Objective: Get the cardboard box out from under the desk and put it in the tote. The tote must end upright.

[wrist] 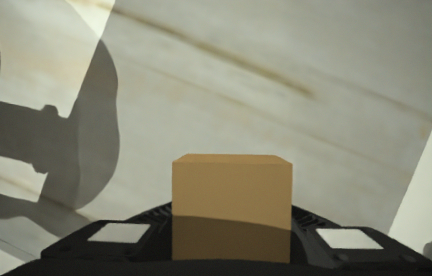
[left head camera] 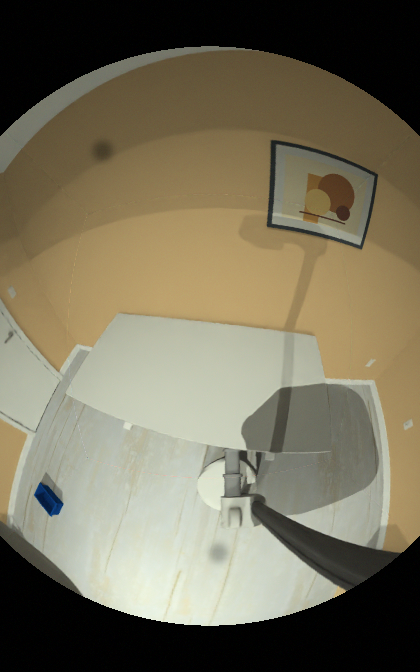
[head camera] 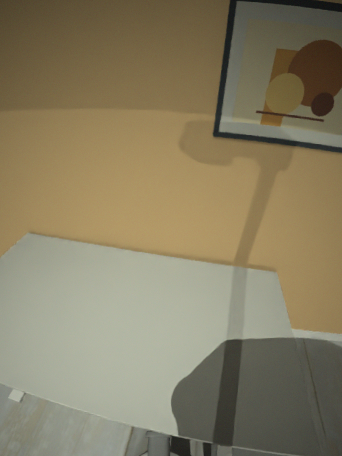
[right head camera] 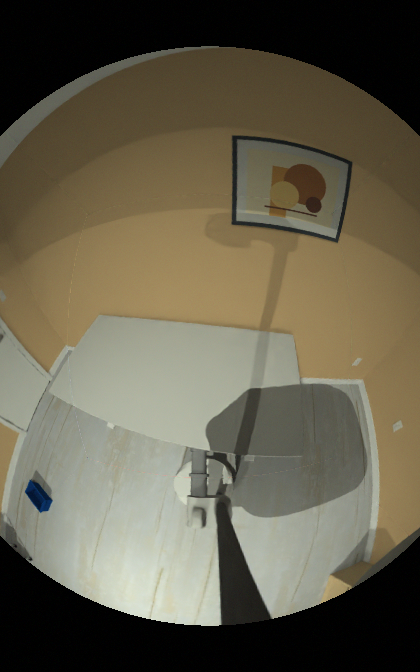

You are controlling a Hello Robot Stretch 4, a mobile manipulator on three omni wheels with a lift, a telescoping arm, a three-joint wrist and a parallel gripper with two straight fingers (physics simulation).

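Frame: origin at the robot's base, x ahead, y left, z up, level; centimetres.
Where they show: gripper, fingertip midpoint: point(wrist: 230, 219).
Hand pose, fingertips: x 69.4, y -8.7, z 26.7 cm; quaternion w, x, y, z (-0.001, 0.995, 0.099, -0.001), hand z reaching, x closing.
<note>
After its pixels a point has its place.
The tan cardboard box point(wrist: 232, 185) @(z 29.8, x 68.9, y -5.9 cm) is in the lower middle of the wrist view. My gripper point(wrist: 230, 219) @(z 26.7, x 69.4, y -8.7 cm) is shut on it, with one dark finger against each side, and the box appears raised off the floor. The head views do not show the box or the fingers; the arm runs under the front edge of the white desk point(head camera: 115, 310) @(z 69.3, x 62.4, y 20.2 cm) point(left head camera: 200, 375) @(z 69.3, x 58.6, y 15.8 cm) point(right head camera: 175, 375), whose top hides them. The blue tote point(left head camera: 48, 499) @(z -2.5, x -62.5, y 168.8 cm) point(right head camera: 38, 496) stands on the floor at the far left, open side up.
A small white desk foot point(head camera: 16, 395) point(left head camera: 127, 426) point(right head camera: 110, 425) shows at the desk's front left. A door point(left head camera: 25, 385) @(z 38.7, x 46.2, y 207.6 cm) is at the left. A tan block-like object point(right head camera: 345, 580) is at the lower right of the right head view. A framed picture point(head camera: 287, 85) @(z 154.2, x 93.9, y -40.9 cm) hangs behind the desk.
</note>
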